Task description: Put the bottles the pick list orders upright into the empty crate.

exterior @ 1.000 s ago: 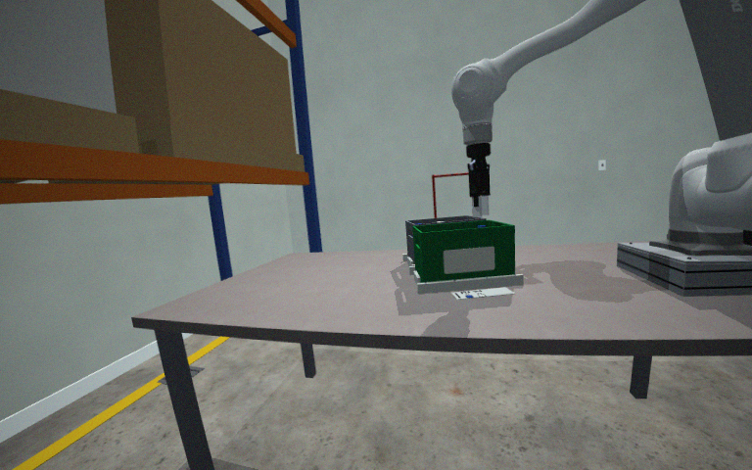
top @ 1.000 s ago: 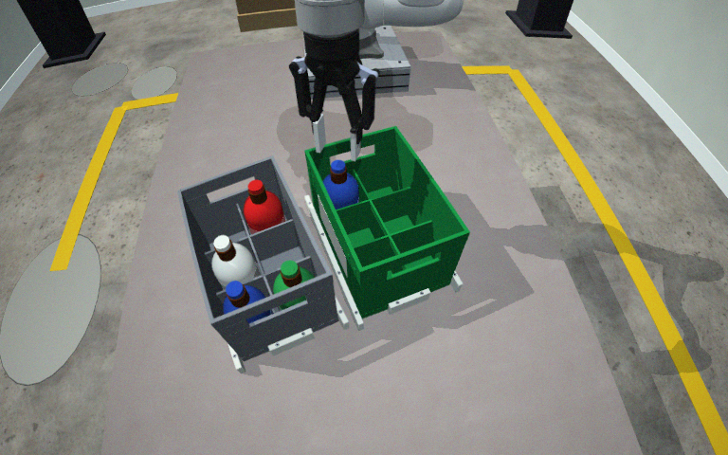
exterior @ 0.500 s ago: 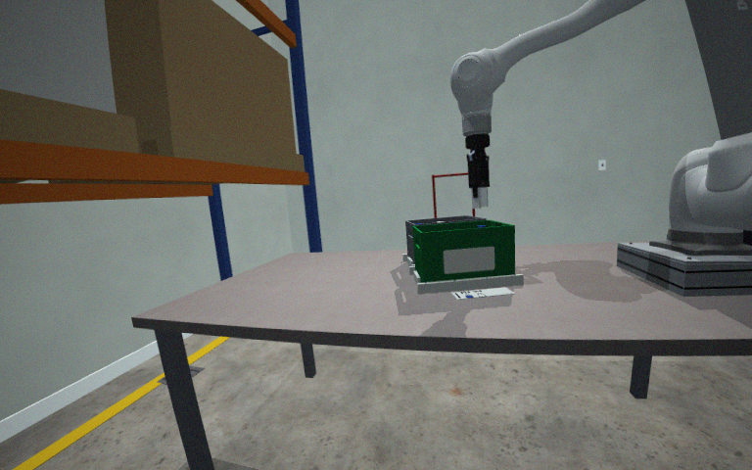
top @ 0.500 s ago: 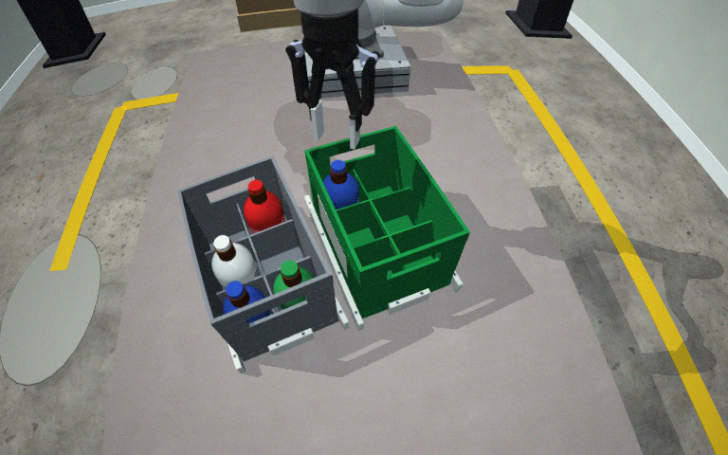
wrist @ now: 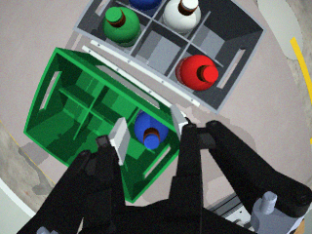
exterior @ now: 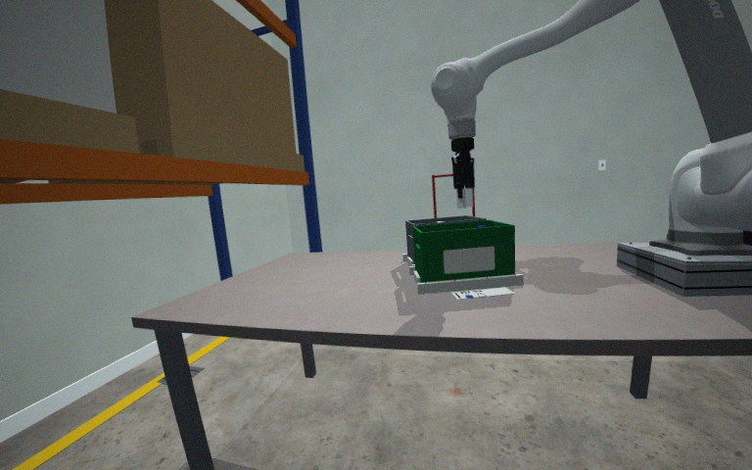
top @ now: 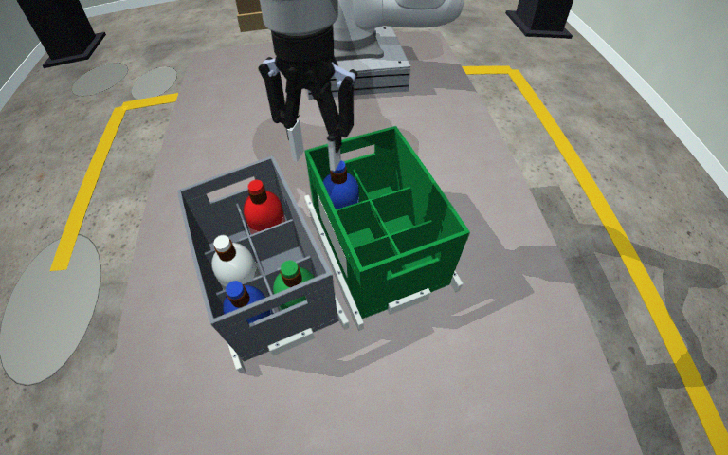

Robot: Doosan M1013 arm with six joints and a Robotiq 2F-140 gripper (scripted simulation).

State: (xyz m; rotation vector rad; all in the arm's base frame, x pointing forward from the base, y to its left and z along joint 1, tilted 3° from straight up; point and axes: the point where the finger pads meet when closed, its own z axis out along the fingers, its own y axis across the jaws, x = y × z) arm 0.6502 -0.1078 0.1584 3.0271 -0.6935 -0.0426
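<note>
Right now my hand is 160 mm short of the green bottle, 60 mm to the left of it and 170 mm above it. The rest, counted from my hand: green crate: 30 mm ahead, 100 mm to the left, 170 mm below; then grey crate: 80 mm ahead, 120 mm to the right, 170 mm below; then red-label bottle: 20 mm behind, 110 mm to the right, 170 mm below.
</note>
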